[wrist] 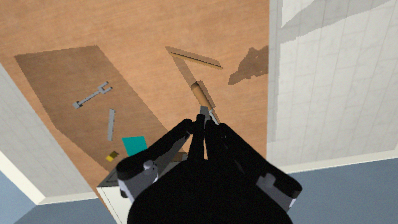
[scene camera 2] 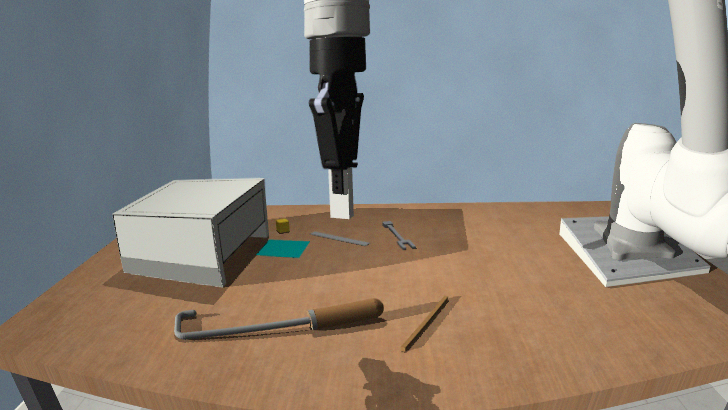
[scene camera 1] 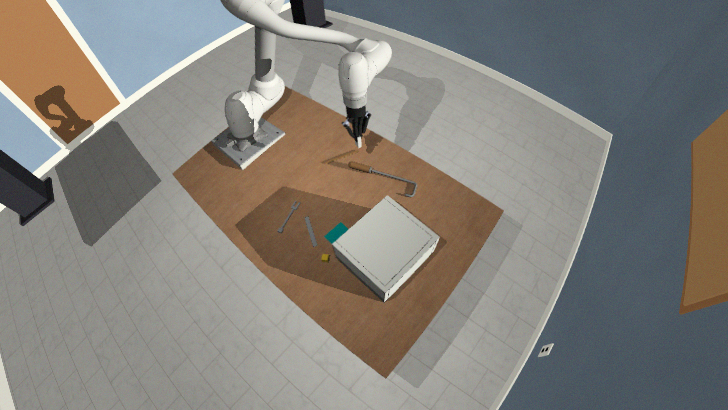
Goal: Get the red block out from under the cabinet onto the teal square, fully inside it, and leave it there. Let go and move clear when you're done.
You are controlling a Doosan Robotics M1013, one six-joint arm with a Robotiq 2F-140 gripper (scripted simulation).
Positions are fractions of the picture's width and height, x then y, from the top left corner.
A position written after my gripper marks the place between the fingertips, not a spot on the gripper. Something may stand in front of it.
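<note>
Visible: my gripper (scene camera 2: 0.47,0.53), (wrist: 0.51,0.50); a hook tool (scene camera 2: 0.50,0.76); a teal square (scene camera 2: 0.38,0.61).
</note>
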